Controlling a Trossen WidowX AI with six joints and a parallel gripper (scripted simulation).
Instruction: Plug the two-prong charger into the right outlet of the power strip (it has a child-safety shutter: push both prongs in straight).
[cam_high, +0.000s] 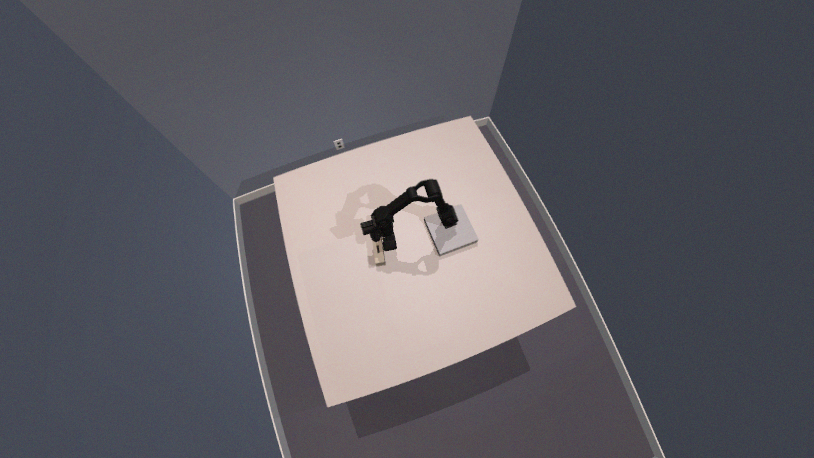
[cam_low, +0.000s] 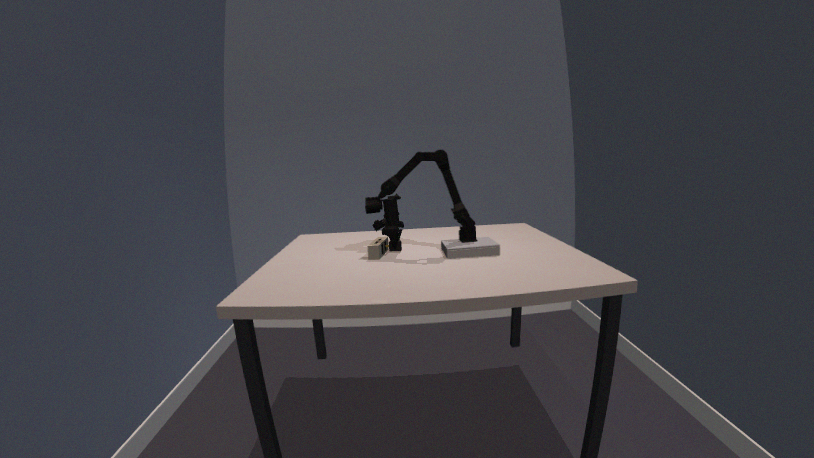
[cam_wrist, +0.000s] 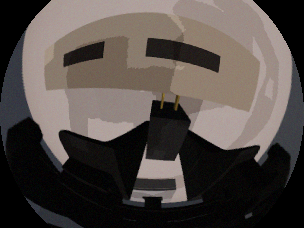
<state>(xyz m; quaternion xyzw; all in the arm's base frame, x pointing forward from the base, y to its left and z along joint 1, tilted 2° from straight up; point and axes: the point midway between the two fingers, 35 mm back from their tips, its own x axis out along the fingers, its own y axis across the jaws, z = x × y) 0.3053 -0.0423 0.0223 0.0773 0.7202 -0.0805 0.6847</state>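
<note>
My gripper tip is now 20 mm short of the black two-prong charger and 10 mm below it.
</note>
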